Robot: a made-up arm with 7 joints.
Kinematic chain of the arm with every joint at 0, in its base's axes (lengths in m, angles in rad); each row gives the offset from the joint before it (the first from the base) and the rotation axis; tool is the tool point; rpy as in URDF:
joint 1: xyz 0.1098 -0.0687 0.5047 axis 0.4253 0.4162 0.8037
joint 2: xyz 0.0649 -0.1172 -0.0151 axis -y
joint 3: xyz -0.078 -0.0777 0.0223 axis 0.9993 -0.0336 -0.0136
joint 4: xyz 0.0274 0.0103 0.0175 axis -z
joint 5: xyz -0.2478 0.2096 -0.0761 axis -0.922 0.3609 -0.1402
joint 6: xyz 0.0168 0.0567 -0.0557 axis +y
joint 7: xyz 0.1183 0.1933 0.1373 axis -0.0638 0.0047 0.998
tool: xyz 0.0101 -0.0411 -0.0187 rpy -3.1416 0 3.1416
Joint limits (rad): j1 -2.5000..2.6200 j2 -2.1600..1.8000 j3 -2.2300..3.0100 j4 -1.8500..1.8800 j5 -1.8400..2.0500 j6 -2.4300..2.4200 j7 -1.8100..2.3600
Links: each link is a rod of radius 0.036 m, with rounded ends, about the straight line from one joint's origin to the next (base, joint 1, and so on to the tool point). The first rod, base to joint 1, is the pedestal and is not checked.
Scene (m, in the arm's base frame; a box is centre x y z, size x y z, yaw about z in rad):
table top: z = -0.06
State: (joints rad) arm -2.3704 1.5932 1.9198 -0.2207 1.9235 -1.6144 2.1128
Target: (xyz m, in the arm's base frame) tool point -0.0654 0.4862 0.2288
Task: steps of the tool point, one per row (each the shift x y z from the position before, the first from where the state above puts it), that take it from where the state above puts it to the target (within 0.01 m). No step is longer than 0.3 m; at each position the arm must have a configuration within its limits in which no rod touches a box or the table.
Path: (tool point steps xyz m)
1: 0.0952 0.2500 -0.0871
2: -0.0201 0.2655 0.0318
3: -0.0891 0.1912 0.1386
4: -0.0857 0.1396 0.0262
5: -0.0878 0.1014 0.0173

